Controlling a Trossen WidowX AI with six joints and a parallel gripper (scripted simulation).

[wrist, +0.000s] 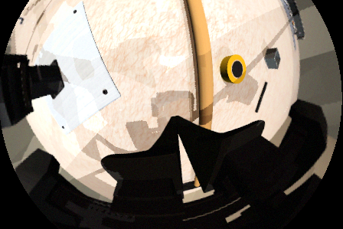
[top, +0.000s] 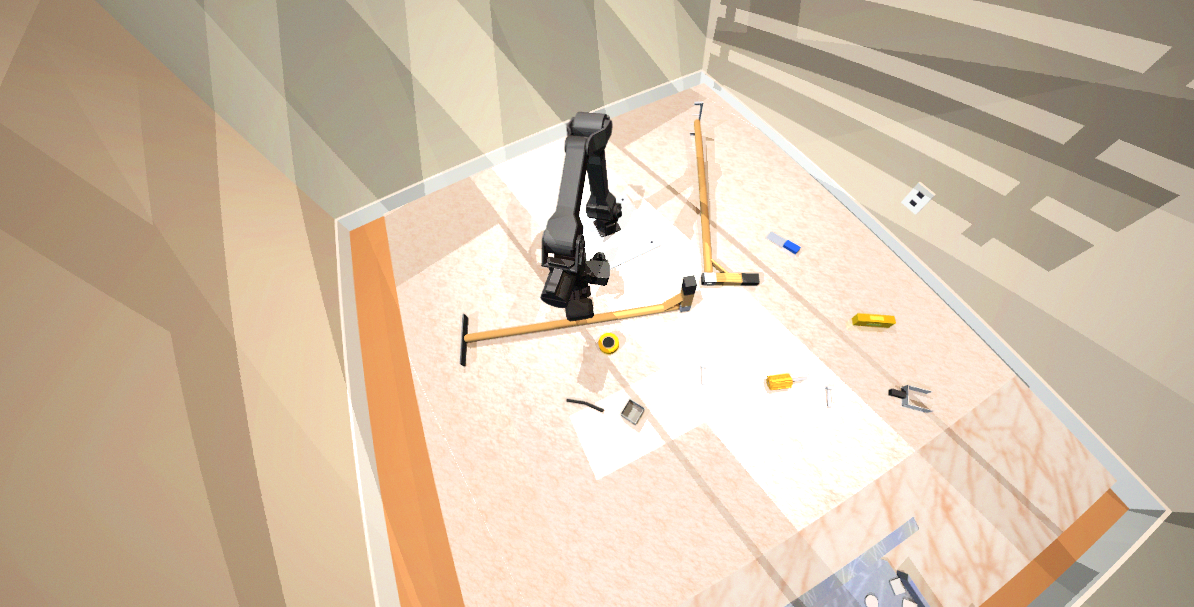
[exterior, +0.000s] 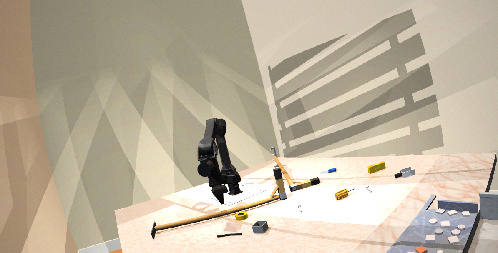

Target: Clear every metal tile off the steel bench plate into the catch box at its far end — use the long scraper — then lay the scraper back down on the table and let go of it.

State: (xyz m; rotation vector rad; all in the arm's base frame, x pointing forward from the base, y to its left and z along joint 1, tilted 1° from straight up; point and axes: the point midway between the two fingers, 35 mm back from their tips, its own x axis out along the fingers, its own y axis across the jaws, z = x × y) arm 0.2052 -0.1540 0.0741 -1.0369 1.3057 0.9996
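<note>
Right now my gripper tip is 50 mm short of the long scraper, 40 mm to the left of it and 20 mm below it. The rest, counted from my gripper tip: grey box 300 mm ahead, 30 mm below, 10 mm to the left; then yellow tape roll 130 mm ahead, 30 mm below, 20 mm to the left; then black strip 240 mm ahead, 90 mm to the right, 40 mm below.
</note>
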